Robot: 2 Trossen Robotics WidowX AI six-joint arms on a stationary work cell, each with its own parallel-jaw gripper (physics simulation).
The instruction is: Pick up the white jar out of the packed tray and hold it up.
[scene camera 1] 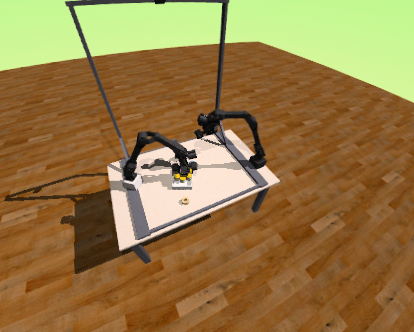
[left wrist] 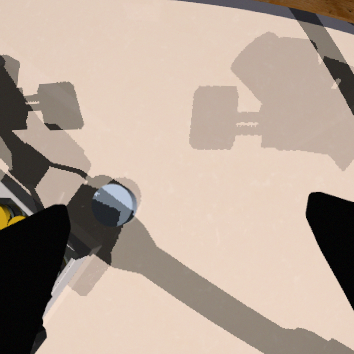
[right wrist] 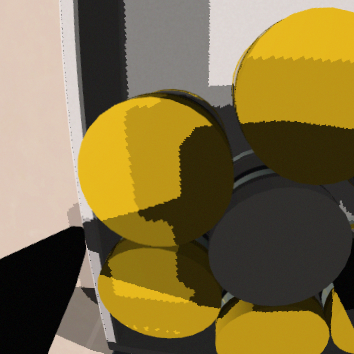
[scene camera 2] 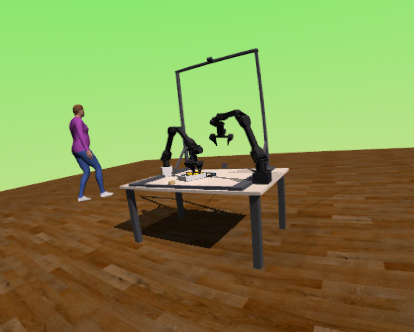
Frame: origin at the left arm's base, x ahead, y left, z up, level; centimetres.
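Seen in the pictures: left gripper, fingertip midpoint: (scene camera 1: 202, 137) (left wrist: 189, 210) (scene camera 2: 222, 145); right gripper, fingertip midpoint: (right wrist: 208, 243); left arm's base at its link origin: (scene camera 1: 258, 158) (scene camera 2: 261, 171); right arm's base at its link origin: (scene camera 1: 131, 177) (scene camera 2: 166, 166).
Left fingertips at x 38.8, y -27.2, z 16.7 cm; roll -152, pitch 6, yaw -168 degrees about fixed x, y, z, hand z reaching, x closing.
Observation:
Offsets run from my left fingertips to a thing's top centre.
The white jar @(dx +21.7, dy +11.2, dz -19.2 cm) (right wrist: 280, 245) stands among yellow-topped jars (scene camera 1: 183, 176) (left wrist: 4, 216) (right wrist: 150, 165) in the packed tray @(dx +23.4, dy +13.2, dz -19.9 cm) (scene camera 1: 182, 187) (left wrist: 60, 285) (right wrist: 71, 100); its round top is dark with shadow in the right wrist view. I cannot pick it out in the scene views. My right gripper (scene camera 1: 185, 169) (scene camera 2: 194, 170) (right wrist: 208, 243) is open and low over the tray, with the white jar's top near its right finger, which is mostly hidden. Its left finger is at the tray's left wall. My left gripper (scene camera 1: 210, 134) (scene camera 2: 223, 142) (left wrist: 189, 210) is open, empty and high above the table.
A blue-grey round object @(dx +10.0, dy +1.6, dz -21.4 cm) (left wrist: 114, 204) stands on the table beside the tray. A small tan ring-like object @(dx +30.0, dy +32.6, dz -21.3 cm) (scene camera 1: 185, 201) (scene camera 2: 172, 182) lies in front of the tray. A white block @(dx +58.5, dy +1.2, dz -14.8 cm) (scene camera 1: 132, 183) (scene camera 2: 166, 171) is at the right arm's base. A person (scene camera 2: 80, 135) stands beyond the table.

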